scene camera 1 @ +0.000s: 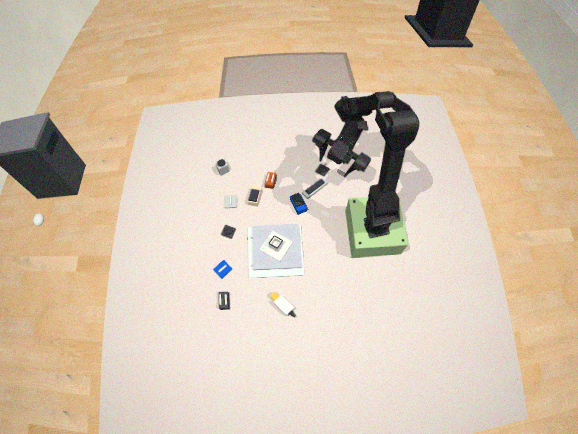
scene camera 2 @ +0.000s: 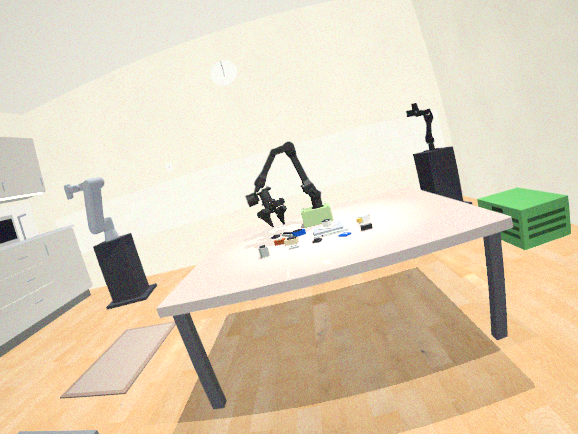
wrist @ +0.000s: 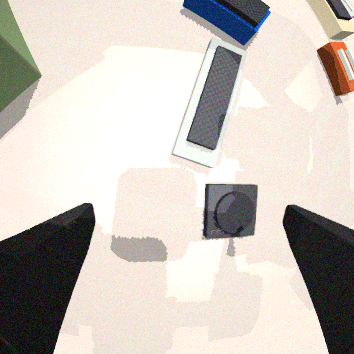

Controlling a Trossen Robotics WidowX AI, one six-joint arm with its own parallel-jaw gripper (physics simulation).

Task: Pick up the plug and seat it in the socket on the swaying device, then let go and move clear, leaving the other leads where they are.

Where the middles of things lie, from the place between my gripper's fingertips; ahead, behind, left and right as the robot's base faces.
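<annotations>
Counting from my hand, the blue-black plug [wrist: 240, 27] is 130 mm ahead and 80 mm to the left, and 40 mm below. The device with socket [scene camera 1: 275, 247] is 230 mm ahead of my hand, 210 mm to the left of it and 20 mm below it. So, going by their middles, the plug is the nearest to my hand of the things named here.
</annotations>
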